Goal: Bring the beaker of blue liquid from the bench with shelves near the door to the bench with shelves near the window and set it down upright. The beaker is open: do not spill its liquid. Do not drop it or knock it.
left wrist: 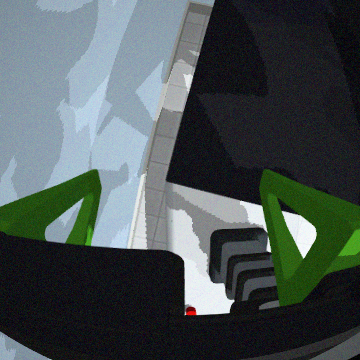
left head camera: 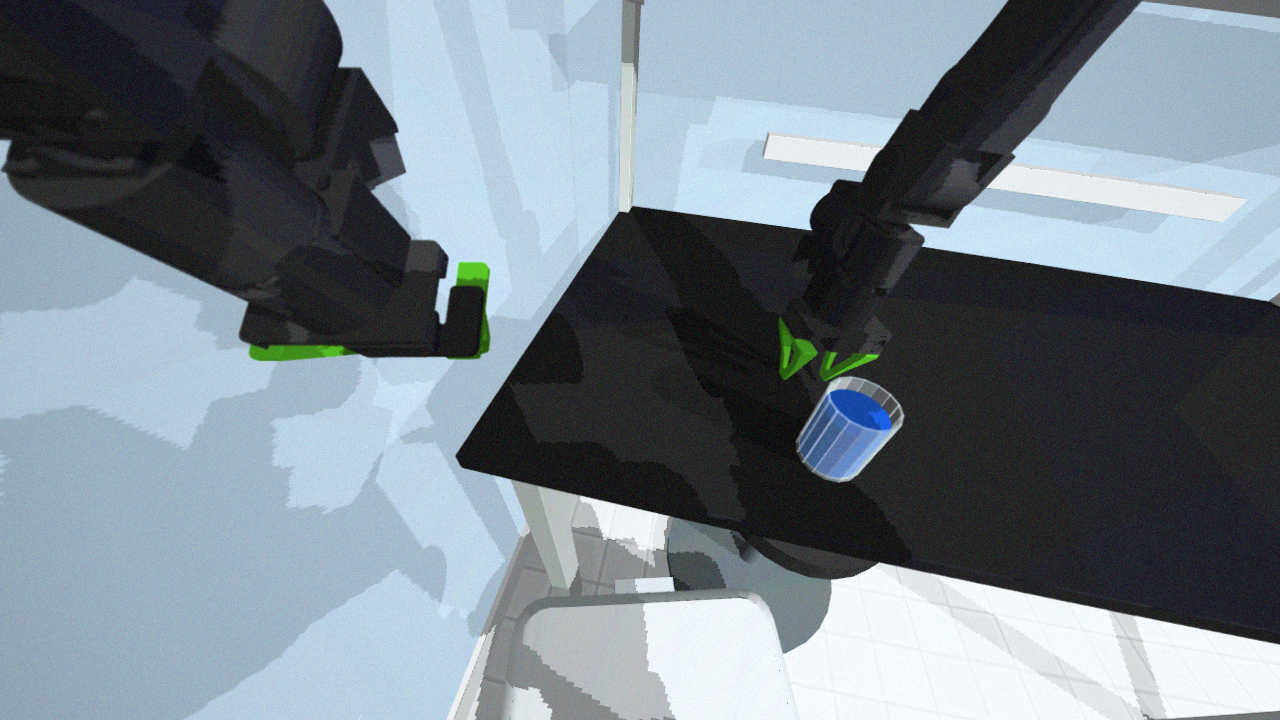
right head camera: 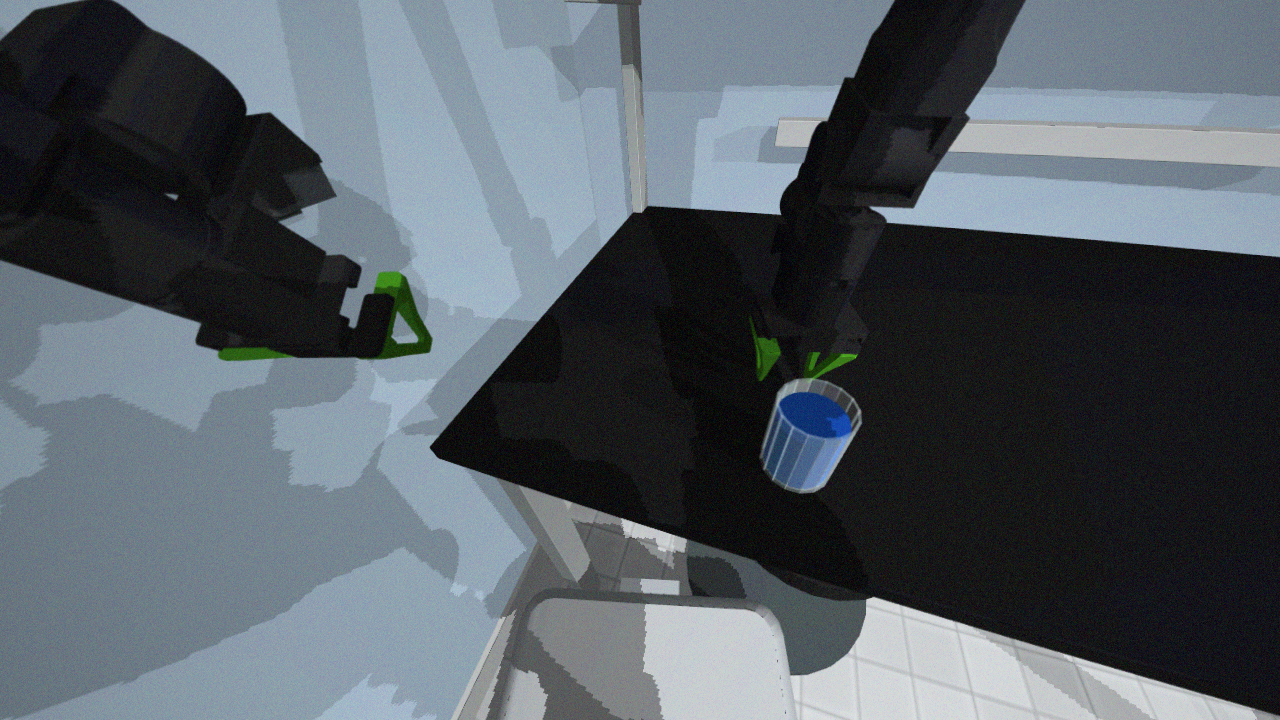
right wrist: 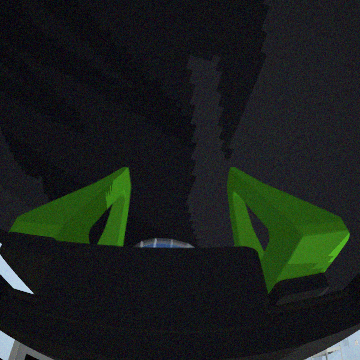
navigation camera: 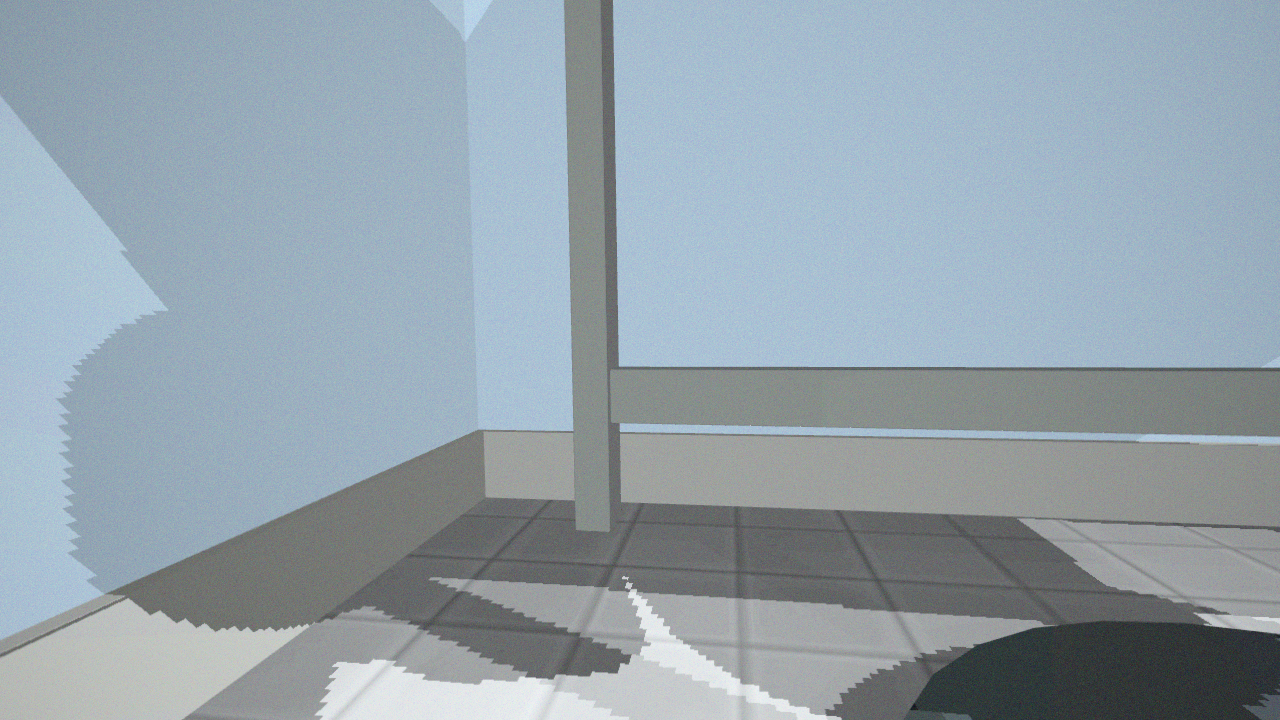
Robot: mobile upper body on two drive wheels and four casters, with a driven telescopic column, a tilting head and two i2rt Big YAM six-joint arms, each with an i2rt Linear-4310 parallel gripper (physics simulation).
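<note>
The open beaker of blue liquid (left head camera: 845, 434) (right head camera: 808, 440) stands upright on the black bench top (left head camera: 1074, 429) (right head camera: 1029, 402). In the right wrist view a small part of the beaker's rim (right wrist: 165, 244) shows above the gripper body; the rest is hidden. My right gripper (left head camera: 810, 374) (right head camera: 785, 376) (right wrist: 178, 176) is partly open, pointing down, with nothing between its fingers. In the head views its fingertips appear right beside the beaker's rim, on the far side; whether they touch it I cannot tell. My left gripper (left wrist: 180, 178) is wide open and empty, beside the wall left of the bench.
A wall runs along the left of the bench, and a white rail (left head camera: 1118, 187) (right head camera: 1074, 143) crosses the wall behind. A white chair-like surface (left head camera: 707, 644) (right head camera: 716, 653) and a round grey-green shape (left head camera: 796, 608) are below the front edge. A bench leg (navigation camera: 590, 268) shows in the navigation view.
</note>
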